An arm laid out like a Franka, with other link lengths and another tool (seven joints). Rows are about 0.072 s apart.
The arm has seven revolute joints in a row. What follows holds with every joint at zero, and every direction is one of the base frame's.
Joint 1 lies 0.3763 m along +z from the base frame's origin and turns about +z.
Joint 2 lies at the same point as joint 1 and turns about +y.
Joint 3 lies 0.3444 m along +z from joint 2 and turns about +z.
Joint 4 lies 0.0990 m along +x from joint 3 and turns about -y.
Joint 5 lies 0.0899 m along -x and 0.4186 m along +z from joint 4 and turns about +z.
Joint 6 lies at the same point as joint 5 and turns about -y.
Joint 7 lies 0.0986 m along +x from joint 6 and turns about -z.
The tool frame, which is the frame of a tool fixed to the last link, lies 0.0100 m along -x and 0.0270 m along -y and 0.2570 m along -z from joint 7; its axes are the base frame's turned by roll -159.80, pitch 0.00 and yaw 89.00 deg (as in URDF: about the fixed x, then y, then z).
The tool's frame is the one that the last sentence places.
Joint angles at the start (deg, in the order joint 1, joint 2, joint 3, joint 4, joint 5, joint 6, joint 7):
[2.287, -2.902, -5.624, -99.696, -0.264, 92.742, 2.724]
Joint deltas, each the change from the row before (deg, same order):
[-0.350, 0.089, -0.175, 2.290, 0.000, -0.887, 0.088]
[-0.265, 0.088, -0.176, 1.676, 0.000, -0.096, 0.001]
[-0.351, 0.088, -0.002, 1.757, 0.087, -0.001, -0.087]
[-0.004, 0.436, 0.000, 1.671, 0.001, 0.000, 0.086]
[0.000, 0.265, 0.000, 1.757, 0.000, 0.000, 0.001]
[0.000, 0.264, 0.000, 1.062, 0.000, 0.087, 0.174]
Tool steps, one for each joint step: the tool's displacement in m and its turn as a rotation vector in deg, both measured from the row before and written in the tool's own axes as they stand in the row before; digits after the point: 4 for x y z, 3 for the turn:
[-0.0052, -0.0030, -0.0182, -1.309, 0.325, 0.544]
[-0.0043, -0.0001, -0.0148, -1.487, 0.262, 0.382]
[-0.0030, 0.0002, -0.0158, -1.660, 0.273, 0.193]
[0.0005, 0.0024, -0.0119, -1.238, 0.067, 0.076]
[0.0004, 0.0013, -0.0142, -1.492, 0.069, -0.020]
[0.0004, 0.0017, -0.0078, -0.886, 0.091, 0.153]

